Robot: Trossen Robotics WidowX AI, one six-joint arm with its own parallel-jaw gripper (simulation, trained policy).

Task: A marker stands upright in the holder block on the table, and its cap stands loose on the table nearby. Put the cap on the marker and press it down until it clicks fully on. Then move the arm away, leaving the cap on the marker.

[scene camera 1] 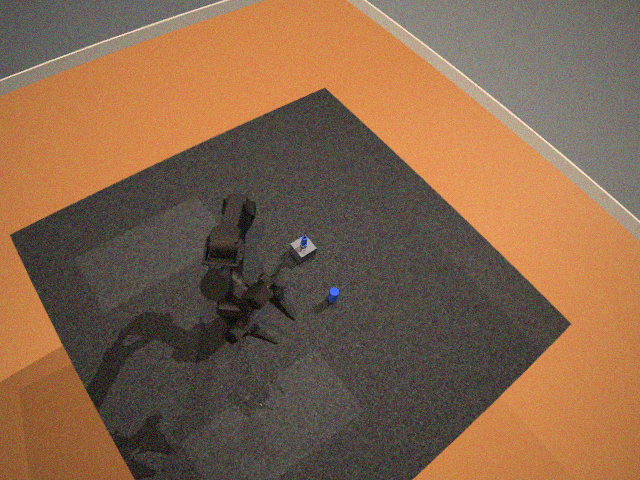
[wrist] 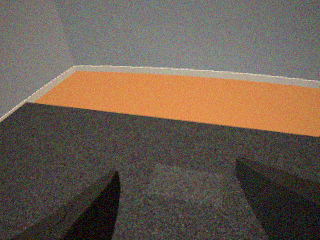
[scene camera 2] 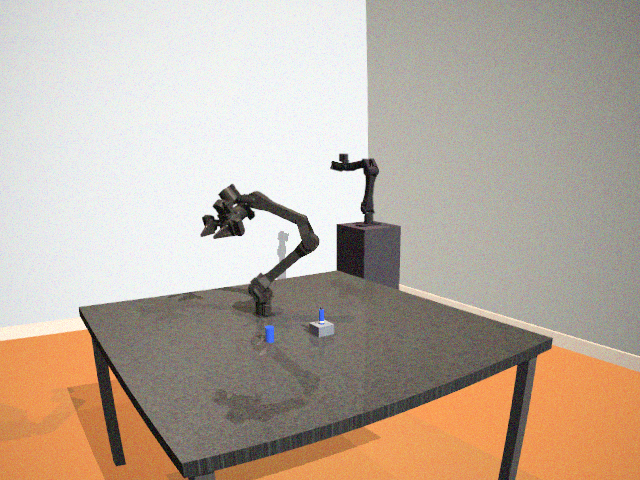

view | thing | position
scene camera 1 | gripper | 286, 331
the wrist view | gripper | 178, 172
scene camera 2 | gripper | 207, 236
